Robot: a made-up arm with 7 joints.
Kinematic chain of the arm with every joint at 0, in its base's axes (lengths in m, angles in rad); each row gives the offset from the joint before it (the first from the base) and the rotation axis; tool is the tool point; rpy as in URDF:
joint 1: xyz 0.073 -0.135 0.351 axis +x
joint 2: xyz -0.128 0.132 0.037 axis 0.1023 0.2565 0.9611
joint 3: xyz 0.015 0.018 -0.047 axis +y
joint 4: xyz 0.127 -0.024 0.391 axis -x
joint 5: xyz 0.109 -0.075 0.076 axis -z
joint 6: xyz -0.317 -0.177 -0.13 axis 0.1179 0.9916 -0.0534
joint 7: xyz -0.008 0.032 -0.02 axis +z
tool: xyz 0.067 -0.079 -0.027 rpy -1.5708 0 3.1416
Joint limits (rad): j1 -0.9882..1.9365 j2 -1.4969..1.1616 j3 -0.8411..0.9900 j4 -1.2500..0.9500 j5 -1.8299..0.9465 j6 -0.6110..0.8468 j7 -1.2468..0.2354
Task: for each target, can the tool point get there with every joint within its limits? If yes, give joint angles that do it. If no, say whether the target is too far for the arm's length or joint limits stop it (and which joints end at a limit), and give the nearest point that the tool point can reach.
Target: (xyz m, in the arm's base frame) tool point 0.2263 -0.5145 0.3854
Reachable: yes | joints 0.7026 -0.4038 -0.3120 -0.6151 -1.5185 -0.3335 -0.6106
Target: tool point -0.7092 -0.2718 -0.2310
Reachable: no: joint limits stop it (at a limit: joint 1, joint 2, joint 7) | nearest point -0.5442 -0.2830 -0.1688 | short by 0.177 m
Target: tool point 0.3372 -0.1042 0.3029
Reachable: yes | joints 0.8951 0.6820 0.5756 -0.4061 -0.6340 -0.2731 -0.2794
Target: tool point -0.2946 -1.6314 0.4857
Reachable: no: too far | nearest point -0.2268 -1.0205 0.4307 | short by 0.617 m
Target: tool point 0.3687 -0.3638 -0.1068
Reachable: yes | joints 1.5184 -0.3870 0.4572 0.2939 -1.6041 0.5116 -0.3741
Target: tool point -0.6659 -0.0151 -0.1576
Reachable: no: joint limits stop it (at a limit: joint 1, joint 2, joint 3, joint 7) | nearest point -0.5246 -0.0537 -0.1236 | short by 0.150 m
